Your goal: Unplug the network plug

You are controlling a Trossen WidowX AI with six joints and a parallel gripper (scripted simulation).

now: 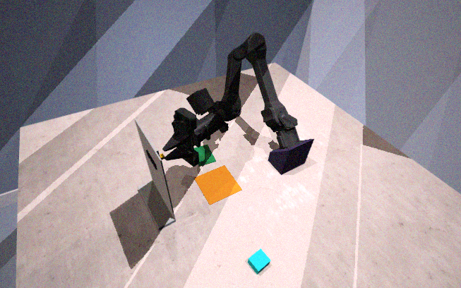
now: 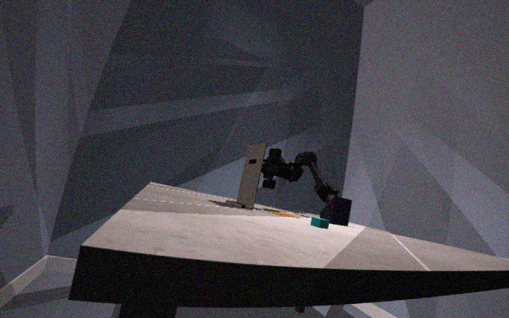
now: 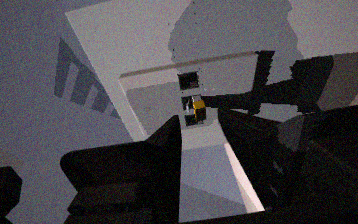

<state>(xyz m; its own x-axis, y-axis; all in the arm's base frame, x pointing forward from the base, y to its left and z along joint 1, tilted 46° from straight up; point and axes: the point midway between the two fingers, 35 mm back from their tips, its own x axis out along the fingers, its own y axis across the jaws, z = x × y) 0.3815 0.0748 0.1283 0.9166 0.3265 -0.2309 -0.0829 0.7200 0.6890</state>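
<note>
Right now my gripper tip is 20 mm short of the network plug. The rest, counted from my gripper tip: grey panel 40 mm ahead, 10 mm to the left, 70 mm below; then orange square 150 mm behind, 20 mm to the left, 190 mm below.
</note>
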